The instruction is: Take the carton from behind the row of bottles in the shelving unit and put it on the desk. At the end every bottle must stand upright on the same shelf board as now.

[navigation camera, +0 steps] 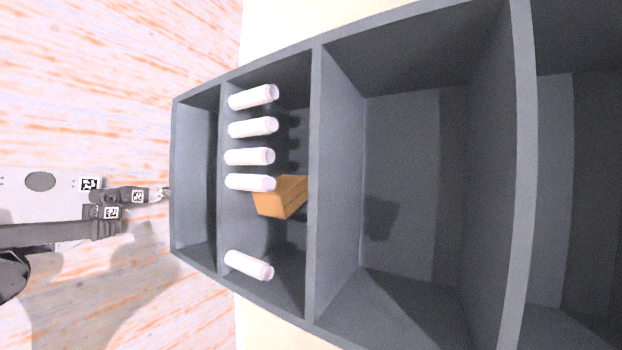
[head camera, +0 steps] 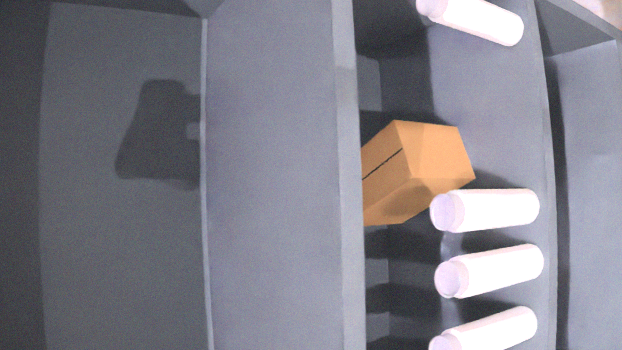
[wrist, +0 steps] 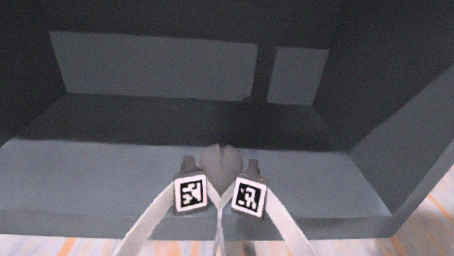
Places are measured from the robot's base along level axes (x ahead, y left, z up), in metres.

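Where they show: gripper, fingertip midpoint: [navigation camera: 170, 192] [wrist: 220, 163]; robot's base at its link origin: [navigation camera: 41, 180].
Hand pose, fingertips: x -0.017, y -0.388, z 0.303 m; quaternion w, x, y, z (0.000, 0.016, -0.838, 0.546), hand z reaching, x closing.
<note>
Each offset is from my fingertips to the top centre of the thing. "*": to the spot under its first point. Level surfaces: height alone.
The orange-brown carton {0.023 m ahead, 0.411 m right, 0.412 m up} [head camera: 440, 152] [navigation camera: 272, 202] stands askew in the bottle compartment, set back behind the row, its far part hidden by the board above. Several white bottles stand upright on that board: one {0.073 m ahead, 0.150 m right, 0.466 m up} [head camera: 495, 210] [navigation camera: 247, 182] overlaps the carton's edge in view; a lone bottle {0.266 m back, 0.173 m right, 0.466 m up} [head camera: 480, 20] [navigation camera: 249, 265] stands across a gap. My gripper [navigation camera: 166, 192] [wrist: 220, 163] is shut and empty, low at the front edge of the lowest compartment, below the bottles' board. It does not show in the head view. The desk does not show.
The grey shelving unit {* 0.105 m ahead, 0.097 m right, 0.676 m up} [head camera: 350, 250] [navigation camera: 314, 150] [wrist: 150, 224] has upright side panels and a board {0.231 m up} [navigation camera: 224, 210] between the bottles and the lowest compartment. A side panel [wrist: 410, 135] rises right of my gripper. The arm [navigation camera: 50, 232] reaches in over the wooden floor {0.302 m down} [navigation camera: 110, 100].
</note>
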